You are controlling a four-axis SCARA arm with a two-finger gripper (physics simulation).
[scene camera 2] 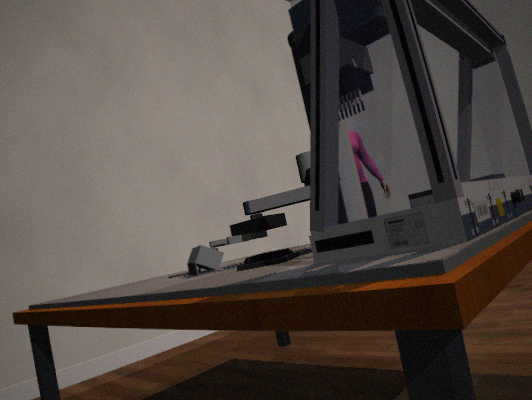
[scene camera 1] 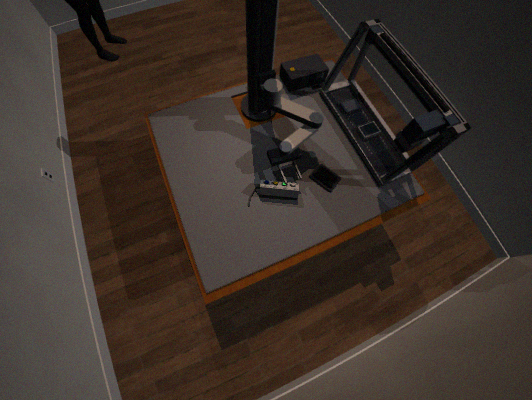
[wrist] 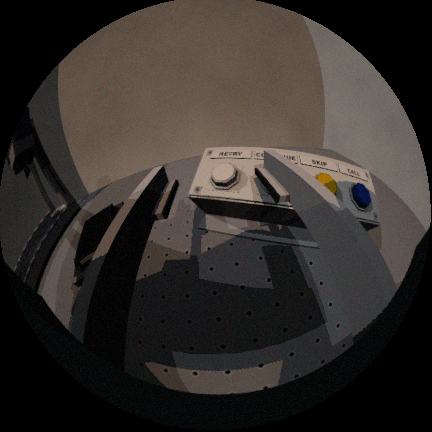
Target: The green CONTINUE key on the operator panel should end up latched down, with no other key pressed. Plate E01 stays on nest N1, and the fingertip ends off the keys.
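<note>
The operator panel [scene camera 1: 278, 192] [scene camera 2: 207, 258] [wrist: 205, 176] stands on the table, with a white RETRY key [scene camera 1: 293, 185] [wrist: 224, 175], a yellow SKIP key [scene camera 1: 275, 183] [wrist: 326, 184] and a blue CALL key [scene camera 1: 266, 182] [wrist: 361, 195]. The green CONTINUE key [scene camera 1: 284, 184] looks lit in scene camera 1; a finger hides it in the wrist view, and its height cannot be told. My gripper [scene camera 1: 293, 179] [scene camera 2: 212, 244] [wrist: 214, 165] is shut and empty, its long fingers still spaced apart, with tips near and above the panel's edge. Plate E01 and nest N1 cannot be identified by label.
A dark tray-like holder [scene camera 1: 325, 177] [scene camera 2: 269, 257] lies beside the panel. A tall gantry machine [scene camera 1: 347, 56] [scene camera 2: 325, 125] stands past it. A dark box [scene camera 1: 305, 72] is near the arm's column [scene camera 1: 260, 55]. A cable [scene camera 1: 251, 197] leaves the panel. A person [scene camera 2: 365, 155] stands beyond the table.
</note>
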